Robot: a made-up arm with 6 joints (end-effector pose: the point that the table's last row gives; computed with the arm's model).
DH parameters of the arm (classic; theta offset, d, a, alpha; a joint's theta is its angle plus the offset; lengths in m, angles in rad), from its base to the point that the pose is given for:
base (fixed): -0.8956 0 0.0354 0
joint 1: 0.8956 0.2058 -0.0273 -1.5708
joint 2: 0.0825 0 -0.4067 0
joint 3: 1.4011 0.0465 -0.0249 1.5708
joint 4: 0 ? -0.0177 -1.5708
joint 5: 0 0.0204 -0.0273 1.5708
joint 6: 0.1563 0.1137 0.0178 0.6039
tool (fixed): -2.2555 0.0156 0 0
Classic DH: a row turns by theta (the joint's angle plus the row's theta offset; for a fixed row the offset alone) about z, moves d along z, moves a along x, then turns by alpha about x.
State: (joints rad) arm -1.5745 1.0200 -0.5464 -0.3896 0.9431 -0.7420
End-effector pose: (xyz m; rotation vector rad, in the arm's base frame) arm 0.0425 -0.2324 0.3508 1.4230 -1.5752 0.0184
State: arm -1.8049 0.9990 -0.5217 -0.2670 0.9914 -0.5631
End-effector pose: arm 0.0084 -0.2162 0.3400 1.0390 -1.9885 -0.1375
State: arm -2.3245 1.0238 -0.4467 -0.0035 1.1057 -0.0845
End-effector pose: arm -0.0378 -0.1777 0.3020 -0.1743 -2.6462 -0.5942
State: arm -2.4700 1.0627 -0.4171 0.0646 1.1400 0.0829
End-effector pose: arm -0.0455 -0.1690 0.2862 -0.6122 -2.7275 -0.7835
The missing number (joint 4, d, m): 0.3787
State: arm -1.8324 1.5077 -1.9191 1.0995 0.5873 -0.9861
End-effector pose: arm -0.0093 -0.4450 0.8589 0.1509 -1.7735 1.7851
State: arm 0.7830 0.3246 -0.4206 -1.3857 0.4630 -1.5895
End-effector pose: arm 0.0616 0.0656 0.4806 0.1915 1.4997 1.7320
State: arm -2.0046 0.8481 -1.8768 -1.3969 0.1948 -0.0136
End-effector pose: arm 0.0925 0.0044 0.9901 -0.3201 -0.1737 0.6211
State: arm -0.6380 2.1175 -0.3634 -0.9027 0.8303 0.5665
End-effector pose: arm 0.1296 -0.0984 0.0705 1.6102 -0.9299 -0.4887
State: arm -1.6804 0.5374 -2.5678 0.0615 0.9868 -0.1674
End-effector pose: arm 0.1445 0.5093 0.8615 -0.4968 -0.7071 2.1328
